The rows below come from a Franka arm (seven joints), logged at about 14 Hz.
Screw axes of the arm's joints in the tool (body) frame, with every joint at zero. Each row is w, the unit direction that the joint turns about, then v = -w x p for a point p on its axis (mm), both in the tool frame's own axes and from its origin. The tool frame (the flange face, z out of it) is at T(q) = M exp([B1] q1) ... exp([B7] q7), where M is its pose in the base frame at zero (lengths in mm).
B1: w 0 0 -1 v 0.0 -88.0 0.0
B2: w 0 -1 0 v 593.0 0.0 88.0
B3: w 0 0 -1 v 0.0 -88.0 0.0
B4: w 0 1 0 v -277.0 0.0 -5.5
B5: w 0 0 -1 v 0.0 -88.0 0.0
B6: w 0 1 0 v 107.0 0.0 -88.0
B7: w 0 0 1 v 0.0 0.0 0.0
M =
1 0 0 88.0
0 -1 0 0.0
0 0 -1 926.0
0 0 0 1
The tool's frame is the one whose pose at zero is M.
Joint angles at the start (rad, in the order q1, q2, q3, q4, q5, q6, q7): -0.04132 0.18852 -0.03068 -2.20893 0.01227 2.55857 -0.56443
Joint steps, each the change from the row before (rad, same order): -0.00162 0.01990 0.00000 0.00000 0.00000 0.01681 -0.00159; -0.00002 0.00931 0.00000 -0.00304 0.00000 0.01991 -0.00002; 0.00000 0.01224 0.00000 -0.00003 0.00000 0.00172 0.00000; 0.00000 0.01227 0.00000 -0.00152 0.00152 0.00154 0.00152; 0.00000 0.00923 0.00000 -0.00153 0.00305 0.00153 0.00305; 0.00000 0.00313 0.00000 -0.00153 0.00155 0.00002 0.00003; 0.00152 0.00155 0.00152 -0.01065 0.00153 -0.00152 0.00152; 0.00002 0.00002 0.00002 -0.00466 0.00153 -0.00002 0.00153
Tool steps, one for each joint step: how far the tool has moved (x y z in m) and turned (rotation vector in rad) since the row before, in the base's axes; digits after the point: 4 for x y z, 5 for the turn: 0.0009 -0.0010 -0.0095 -0.00078 0.00315 -0.00009; 0.0005 -0.0001 -0.0045 -0.00102 -0.00751 -0.00005; -0.0003 0.0000 -0.0068 0.00039 0.01054 0.00000; -0.0010 0.0000 -0.0074 0.00170 0.01214 -0.00269; -0.0009 0.0000 -0.0057 0.00271 0.00904 -0.00541; -0.0007 0.0000 -0.0024 0.00121 0.00455 -0.00125; -0.0038 0.0019 -0.0053 0.00246 0.01358 0.00020; -0.0016 0.0001 -0.0019 0.00143 0.00461 -0.00273
